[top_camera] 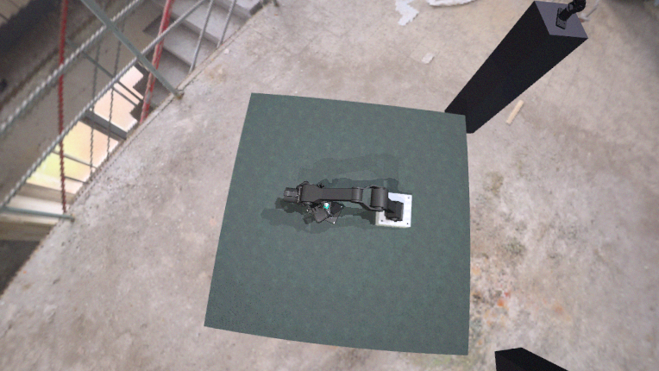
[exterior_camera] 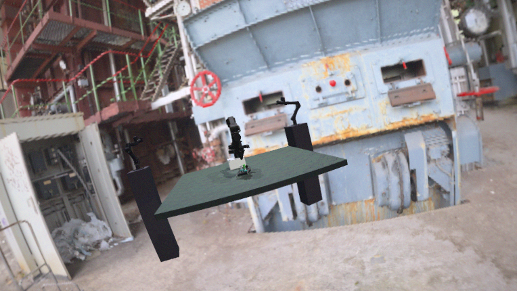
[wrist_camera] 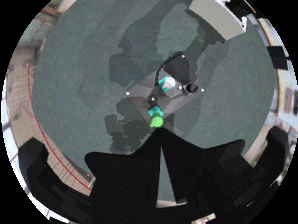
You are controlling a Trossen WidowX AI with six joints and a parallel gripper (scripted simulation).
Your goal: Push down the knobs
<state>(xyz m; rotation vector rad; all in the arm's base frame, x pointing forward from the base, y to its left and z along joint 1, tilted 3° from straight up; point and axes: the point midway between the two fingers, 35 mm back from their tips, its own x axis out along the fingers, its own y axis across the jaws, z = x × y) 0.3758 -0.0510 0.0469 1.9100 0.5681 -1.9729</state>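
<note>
Now: gripper tip 60 mm above the green knob and 10 mm short of it. The rest, counted from my gripper tip: white knob (70 mm below, 60 mm behind, 10 mm to the right).
</note>
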